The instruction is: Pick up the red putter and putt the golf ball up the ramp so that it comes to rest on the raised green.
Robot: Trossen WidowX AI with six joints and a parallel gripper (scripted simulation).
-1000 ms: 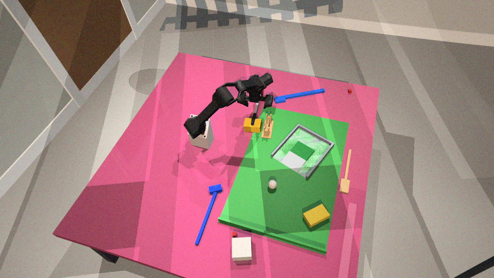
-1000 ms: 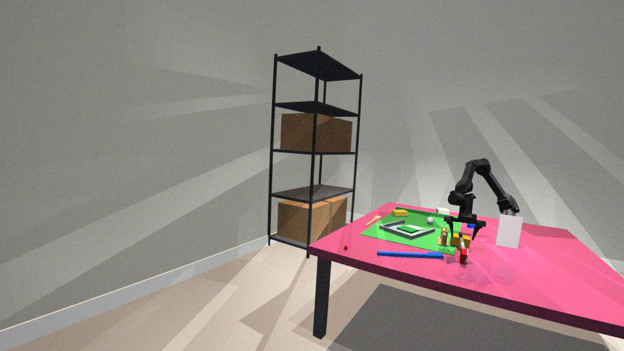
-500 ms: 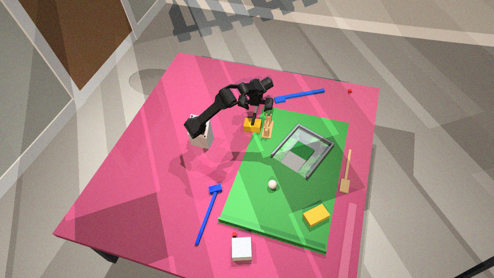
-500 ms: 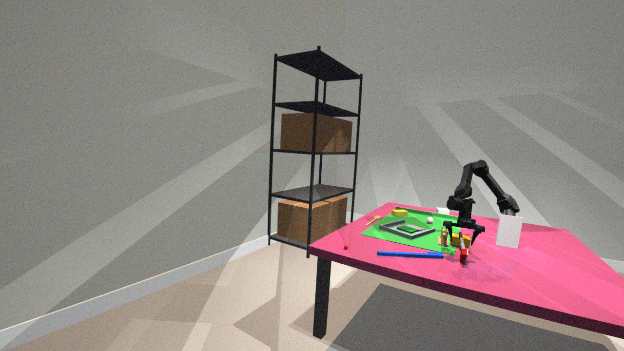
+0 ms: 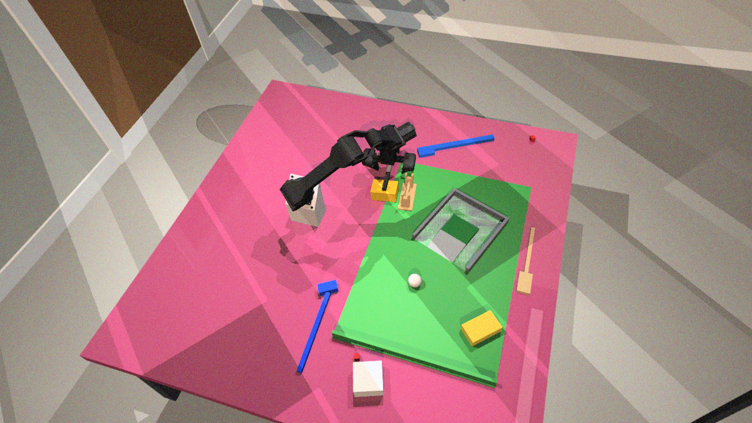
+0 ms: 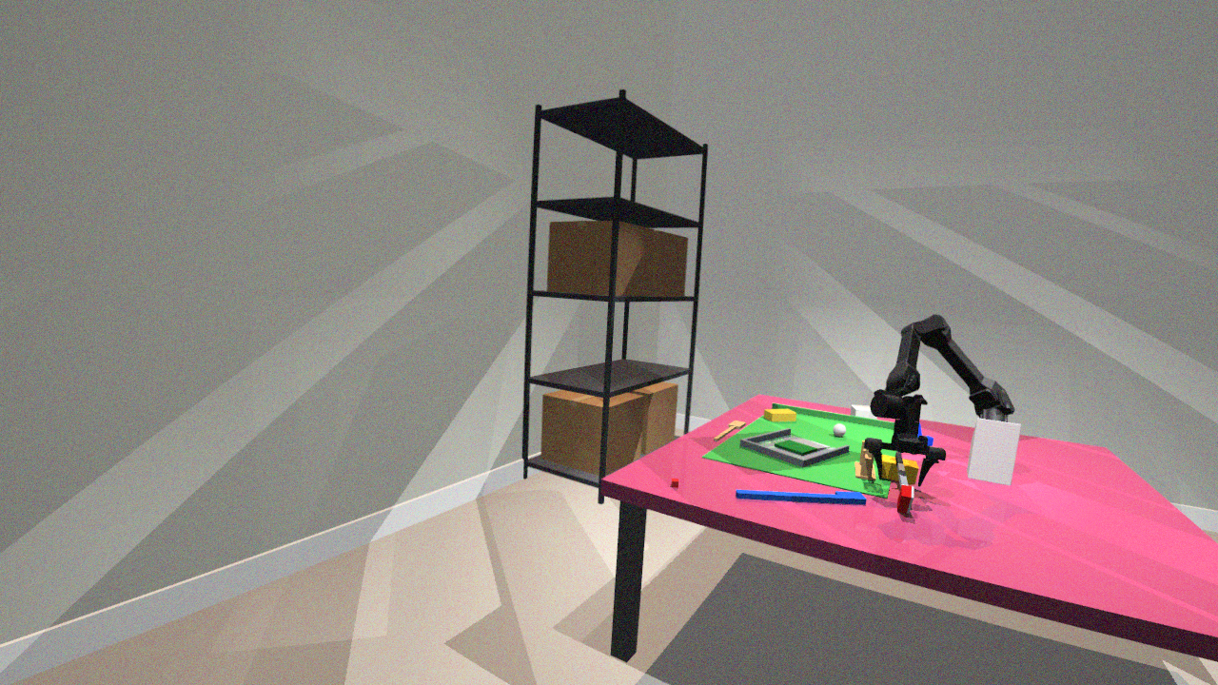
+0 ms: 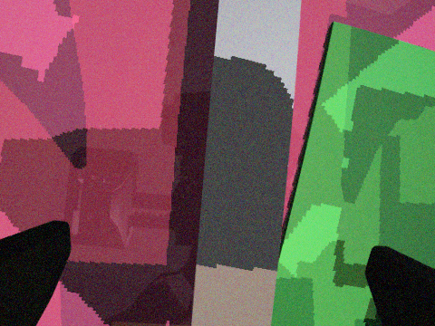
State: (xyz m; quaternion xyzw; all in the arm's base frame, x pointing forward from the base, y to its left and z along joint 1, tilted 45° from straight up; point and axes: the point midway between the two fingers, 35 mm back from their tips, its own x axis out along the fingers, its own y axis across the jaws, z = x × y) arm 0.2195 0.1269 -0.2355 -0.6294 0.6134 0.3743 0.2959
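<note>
Now: the red putter 30 mm to the left of my gripper tip, 20 mm above it and 10 mm behind it. From my gripper tip the other things lie so: wooden figure 90 mm to the right, 90 mm ahead, 20 mm above; green mat 290 mm to the right, 260 mm ahead, 20 mm below; grey frame 300 mm ahead, 160 mm to the right, 10 mm below.
</note>
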